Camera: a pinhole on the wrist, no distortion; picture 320 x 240 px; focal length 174.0 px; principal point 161.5 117.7 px. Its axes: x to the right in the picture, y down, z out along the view. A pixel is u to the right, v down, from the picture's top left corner.
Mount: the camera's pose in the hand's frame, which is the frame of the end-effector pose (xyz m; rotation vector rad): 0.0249 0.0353 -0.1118 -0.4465 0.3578 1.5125
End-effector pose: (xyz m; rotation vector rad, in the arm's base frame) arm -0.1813 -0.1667 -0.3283 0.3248 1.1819 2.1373
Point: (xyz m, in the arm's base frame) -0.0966 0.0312 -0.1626
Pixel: 58 92
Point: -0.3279 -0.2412 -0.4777
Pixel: behind the camera
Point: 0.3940 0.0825 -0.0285
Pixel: 19 199
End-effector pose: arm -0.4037 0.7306 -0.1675 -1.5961 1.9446 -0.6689
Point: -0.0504 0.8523 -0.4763
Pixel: 37 168
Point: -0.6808 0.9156 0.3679
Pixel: behind the camera
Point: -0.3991 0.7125 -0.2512
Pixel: 81 107
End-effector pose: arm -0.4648 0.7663 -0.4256 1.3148 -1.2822 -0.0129
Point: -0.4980 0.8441 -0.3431
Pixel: 223 175
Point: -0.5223 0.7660 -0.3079
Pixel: 178 71
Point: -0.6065 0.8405 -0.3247
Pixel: 220 165
